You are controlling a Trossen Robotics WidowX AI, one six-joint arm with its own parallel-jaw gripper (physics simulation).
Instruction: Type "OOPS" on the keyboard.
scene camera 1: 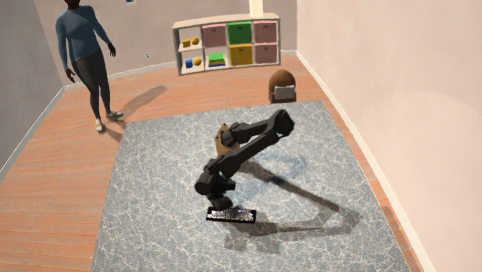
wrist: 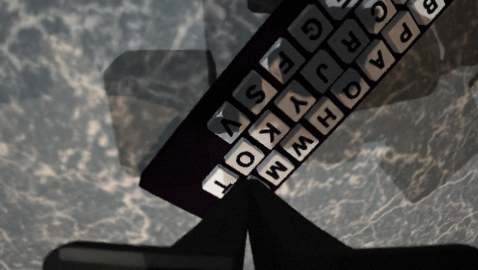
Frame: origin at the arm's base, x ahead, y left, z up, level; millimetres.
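Where they show: gripper, fingertip midpoint: (scene camera 1: 216, 209) (wrist: 246, 188); arm's base at its link origin: (scene camera 1: 225, 139).
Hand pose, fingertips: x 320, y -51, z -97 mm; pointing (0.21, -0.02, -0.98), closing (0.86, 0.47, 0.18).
Each offset is from my fingertips to the top centre of the thing. Level surfaces: height alone.
The black keyboard @[dx +12, dy +54, dz -22 mm] (scene camera 1: 239, 220) (wrist: 175, 172) with light letter keys lies on the grey marbled mat. In the wrist view it runs diagonally, its near end partly hidden by the fingers. The O key @[dx +3, dy +3, dz -22 mm] (wrist: 244, 158) shows just beyond the fingertips, with the T key @[dx +0, dy -16, dz -22 mm] (wrist: 220, 182) to its left and the M key @[dx +23, dy +4, dz -22 mm] (wrist: 274, 170) to its right. The S key @[dx -11, dy +34, dz -22 mm] (wrist: 255, 93) and the P key @[dx +38, dy +97, dz -22 mm] (wrist: 404, 34) lie farther up. My gripper (wrist: 246, 188) is shut and empty, its tips over the near end of the keyboard, hiding most of the key below the O. Whether the tips touch a key cannot be told.
The grey mat @[dz -39 mm] (scene camera 1: 150, 200) lies on a wood floor. The arm's shadow falls across the mat and the keyboard. A person (scene camera 1: 82, 37) stands at the back left. A shelf unit (scene camera 1: 176, 50) with bins stands by the back wall, and a brown backpack (scene camera 1: 282, 80) near the mat's far edge.
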